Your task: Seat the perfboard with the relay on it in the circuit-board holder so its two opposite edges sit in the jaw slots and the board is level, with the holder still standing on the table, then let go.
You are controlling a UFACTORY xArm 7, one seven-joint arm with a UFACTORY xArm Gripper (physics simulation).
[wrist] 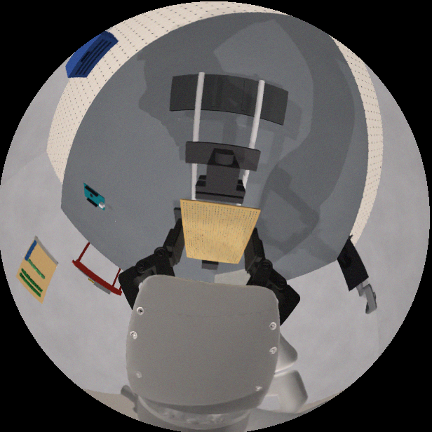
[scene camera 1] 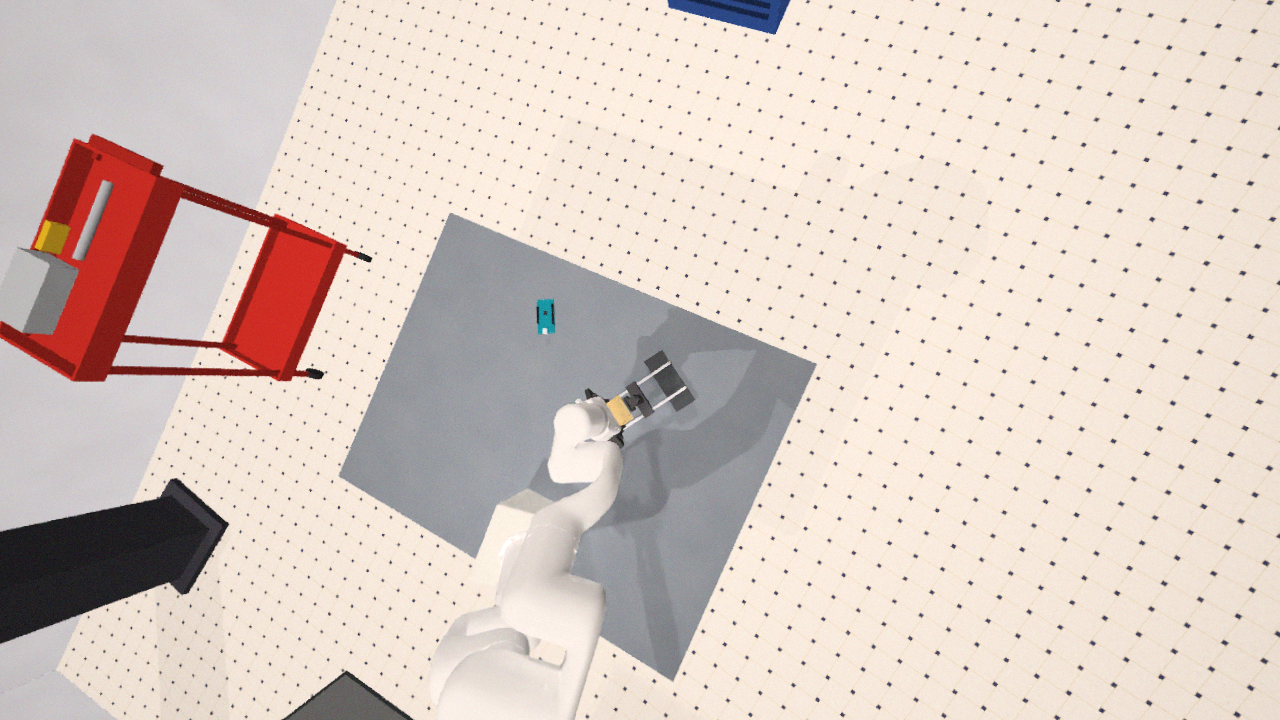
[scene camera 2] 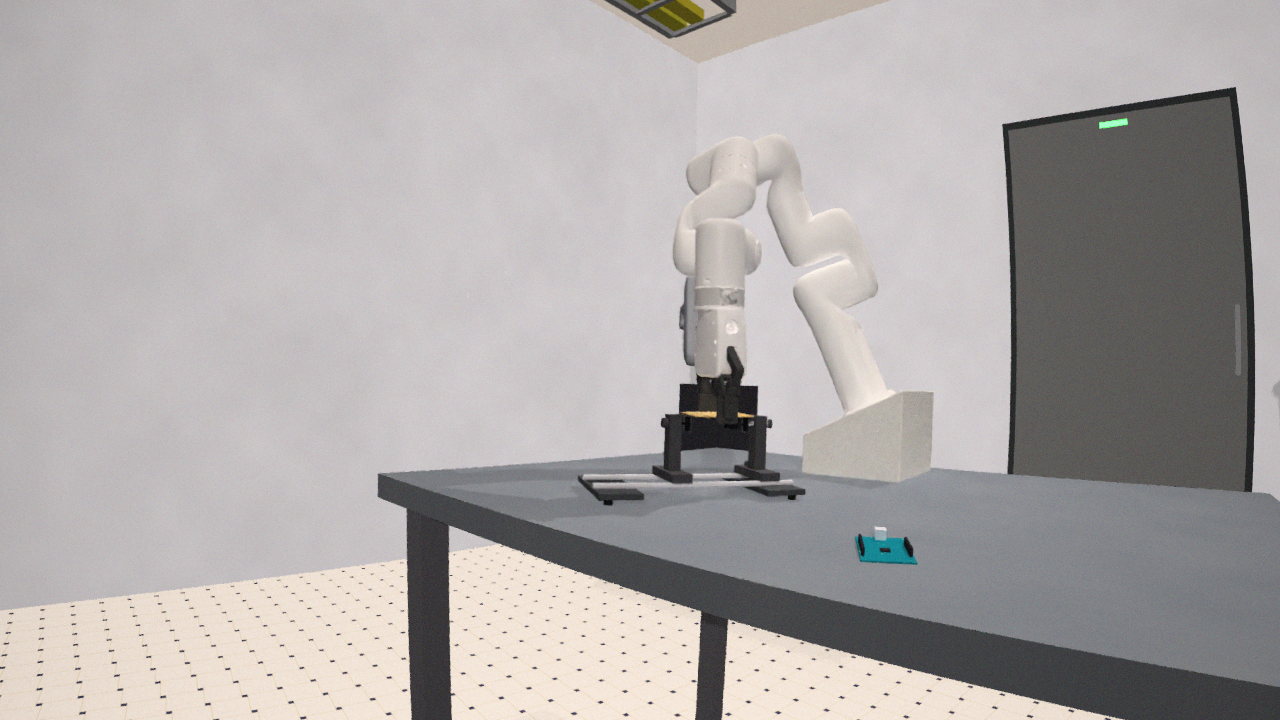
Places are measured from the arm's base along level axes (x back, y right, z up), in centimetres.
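Where they show: gripper, fingertip midpoint: (scene camera 1: pixel 612 416) (scene camera 2: pixel 716 421); arm's base at its link origin: (scene camera 2: pixel 870 412).
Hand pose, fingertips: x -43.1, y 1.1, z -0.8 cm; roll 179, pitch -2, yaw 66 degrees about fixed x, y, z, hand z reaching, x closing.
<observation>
Each offset is from my fingertips to the top centre of the thing. Level surfaces: height alone.
The tan perfboard {dx +0.0, dy +0.0, dz +1.3 cm} (scene camera 1: pixel 619 411) (scene camera 2: pixel 695 414) (wrist: pixel 220 232) lies about level at the height of the holder's jaw tops, between the two jaw posts. My gripper (scene camera 1: pixel 605 416) (scene camera 2: pixel 721 414) (wrist: pixel 216 231) points down from above and is shut on the perfboard, with one finger at each side. The circuit-board holder {dx -3.9, dy +1.5, dz +0.9 cm} (scene camera 1: pixel 682 397) (scene camera 2: pixel 673 445) (wrist: pixel 225 95) stands on the table {dz -10.8 cm} (scene camera 1: pixel 429 358) (scene camera 2: pixel 1029 573) (wrist: pixel 125 150), with dark end feet and two pale rods. I cannot tell whether the board's edges sit in the jaw slots. The relay cannot be made out in these views.
A small teal circuit board {dx -11.3, dy -34.9, dz -9.5 cm} (scene camera 1: pixel 546 316) (scene camera 2: pixel 886 557) (wrist: pixel 94 196) with a white block lies on the table, apart from the holder. The arm's pale base block (scene camera 2: pixel 868 443) stands on the table behind the holder in scene camera 2. A red cart (scene camera 1: pixel 134 259) stands off the table.
</observation>
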